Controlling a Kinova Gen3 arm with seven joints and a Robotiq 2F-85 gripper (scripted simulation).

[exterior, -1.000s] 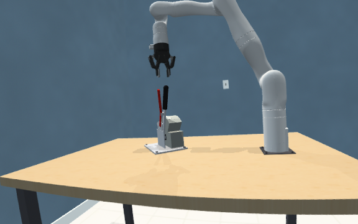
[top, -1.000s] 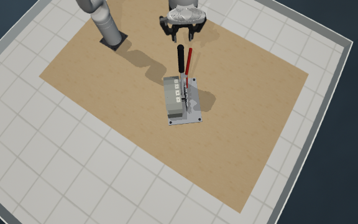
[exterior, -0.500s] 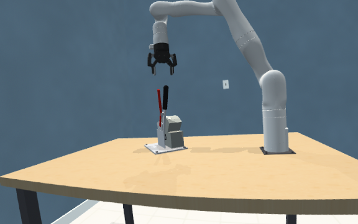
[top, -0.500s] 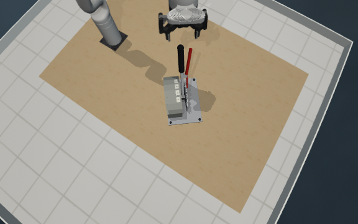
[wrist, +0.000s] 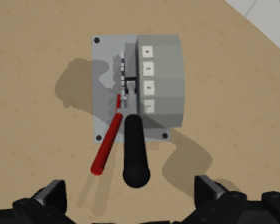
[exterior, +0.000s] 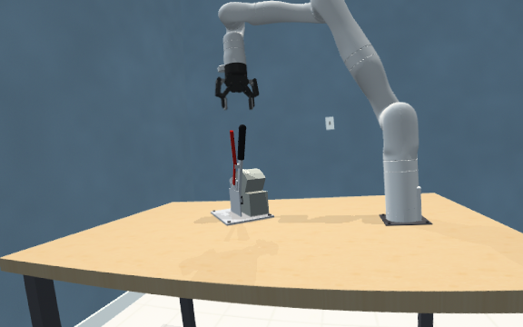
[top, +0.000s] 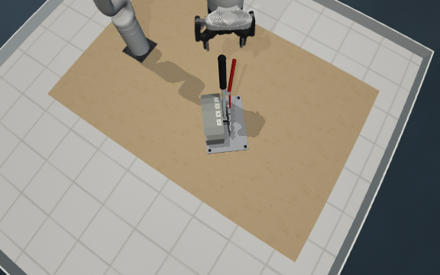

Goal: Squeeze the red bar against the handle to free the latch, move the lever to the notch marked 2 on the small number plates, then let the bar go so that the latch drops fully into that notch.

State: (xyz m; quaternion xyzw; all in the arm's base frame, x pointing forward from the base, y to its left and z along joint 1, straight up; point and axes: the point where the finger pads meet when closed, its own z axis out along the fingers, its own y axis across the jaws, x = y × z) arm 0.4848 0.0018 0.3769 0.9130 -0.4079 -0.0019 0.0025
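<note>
Right now the red bar is 20 cm below my hand, 4 cm ahead of it and 2 cm to the right of it.
</note>
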